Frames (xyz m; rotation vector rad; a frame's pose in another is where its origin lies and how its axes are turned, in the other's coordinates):
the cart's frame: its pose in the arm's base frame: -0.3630 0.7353 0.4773 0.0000 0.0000 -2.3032
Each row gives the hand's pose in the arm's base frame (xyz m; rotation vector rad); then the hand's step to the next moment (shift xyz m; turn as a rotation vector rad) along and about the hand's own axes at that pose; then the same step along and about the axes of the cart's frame.
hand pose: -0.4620 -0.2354 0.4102 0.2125 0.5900 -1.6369
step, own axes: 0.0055 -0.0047 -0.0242 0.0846 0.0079 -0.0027
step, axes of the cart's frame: 0.0014 -0.0125 -0.0219 0.0585 0.0436 -0.0436
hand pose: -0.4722 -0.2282 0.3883 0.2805 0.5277 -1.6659
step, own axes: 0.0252 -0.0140 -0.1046 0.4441 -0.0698 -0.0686
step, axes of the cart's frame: -0.0030 -0.0428 -0.0997 0.3569 0.1184 -0.2558
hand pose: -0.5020 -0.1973 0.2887 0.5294 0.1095 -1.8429
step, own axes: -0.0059 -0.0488 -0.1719 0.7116 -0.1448 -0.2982
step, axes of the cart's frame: -0.0641 -0.0466 -0.1603 0.4994 0.1601 -0.5842
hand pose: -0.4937 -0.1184 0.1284 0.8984 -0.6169 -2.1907
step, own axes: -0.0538 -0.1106 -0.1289 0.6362 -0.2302 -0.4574
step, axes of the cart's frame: -0.1205 -0.0022 -0.1312 0.3534 0.1946 -0.7101
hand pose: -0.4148 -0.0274 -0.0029 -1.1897 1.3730 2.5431
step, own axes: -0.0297 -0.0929 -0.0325 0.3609 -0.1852 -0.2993
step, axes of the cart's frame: -0.0811 0.0256 -0.0578 0.1679 0.1394 -0.4544
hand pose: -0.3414 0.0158 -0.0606 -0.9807 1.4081 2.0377
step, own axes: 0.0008 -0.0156 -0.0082 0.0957 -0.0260 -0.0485
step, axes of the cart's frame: -0.0072 0.0111 -0.0117 0.0464 0.0043 -0.1001
